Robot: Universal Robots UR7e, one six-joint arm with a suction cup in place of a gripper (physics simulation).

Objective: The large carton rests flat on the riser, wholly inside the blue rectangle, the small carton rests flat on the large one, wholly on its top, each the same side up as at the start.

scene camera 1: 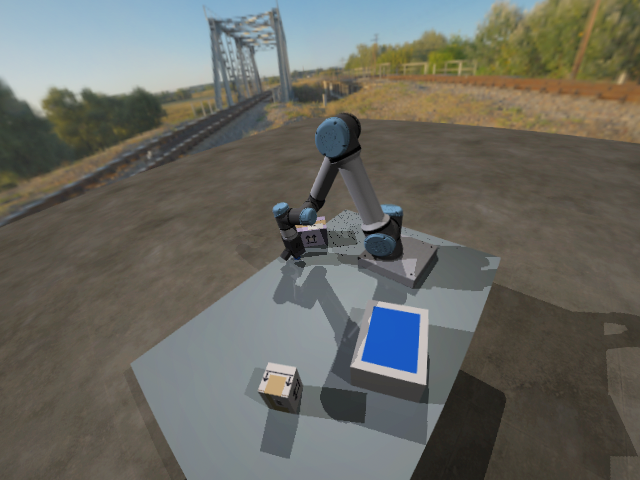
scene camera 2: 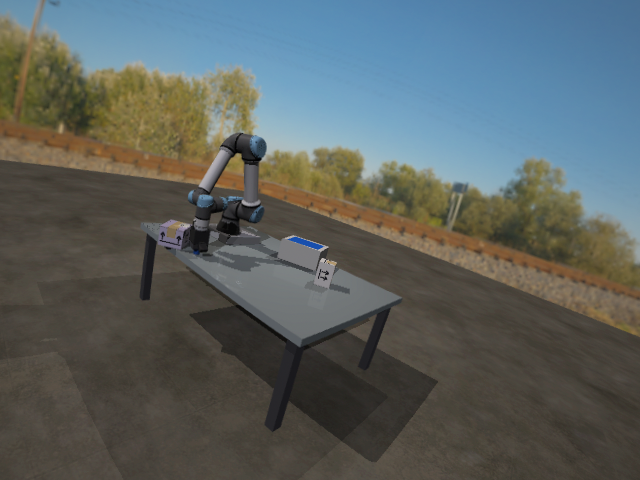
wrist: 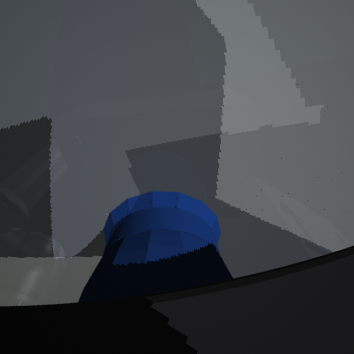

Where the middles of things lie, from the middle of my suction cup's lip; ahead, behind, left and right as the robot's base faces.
Scene:
My suction cup is now 15 cm past the large carton [scene camera 2: 174, 234], 8 cm to the left of it and 4 cm below it. Also, from my suction cup: small carton [scene camera 1: 281, 387]: 54 cm to the left, 40 cm ahead, 5 cm above; riser [scene camera 1: 390, 357]: 66 cm to the left, 7 cm ahead, 5 cm above.

